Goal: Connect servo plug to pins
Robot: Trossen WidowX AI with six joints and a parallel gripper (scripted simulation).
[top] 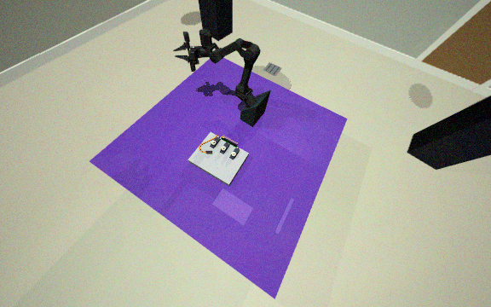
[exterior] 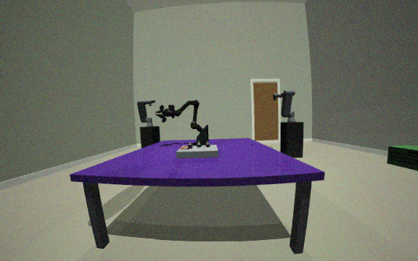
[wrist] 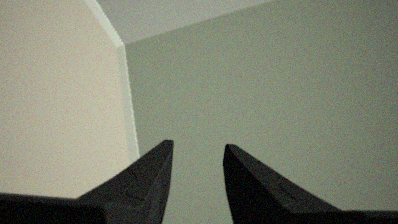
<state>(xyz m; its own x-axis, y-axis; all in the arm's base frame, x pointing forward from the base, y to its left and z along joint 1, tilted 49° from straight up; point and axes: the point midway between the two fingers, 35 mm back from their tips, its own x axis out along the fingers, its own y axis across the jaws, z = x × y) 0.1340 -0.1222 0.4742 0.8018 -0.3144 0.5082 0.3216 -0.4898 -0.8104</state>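
The yellow band lies 44 cm to the left of my gripper tip, 29 cm below it and 11 cm ahead of it. Round my gripper tip: grey holder: 52 cm to the left, 34 cm below, 26 cm ahead.
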